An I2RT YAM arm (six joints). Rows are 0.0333 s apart.
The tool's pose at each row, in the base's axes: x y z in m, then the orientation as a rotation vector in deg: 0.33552 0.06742 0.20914 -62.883 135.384 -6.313; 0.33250 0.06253 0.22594 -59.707 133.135 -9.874; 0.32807 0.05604 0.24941 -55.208 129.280 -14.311; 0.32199 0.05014 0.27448 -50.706 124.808 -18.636; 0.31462 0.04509 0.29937 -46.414 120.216 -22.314; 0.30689 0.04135 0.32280 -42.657 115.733 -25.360
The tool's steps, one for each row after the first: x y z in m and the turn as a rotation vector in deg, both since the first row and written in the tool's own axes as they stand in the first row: -0.00201 -0.00598 -0.01660 4.100 -1.564 0.800; -0.00496 -0.01396 -0.03984 9.824 -4.372 1.898; -0.00815 -0.02087 -0.06519 15.792 -7.533 2.881; -0.01119 -0.02627 -0.09089 21.412 -10.816 3.846; -0.01438 -0.03013 -0.11534 26.477 -14.010 4.617
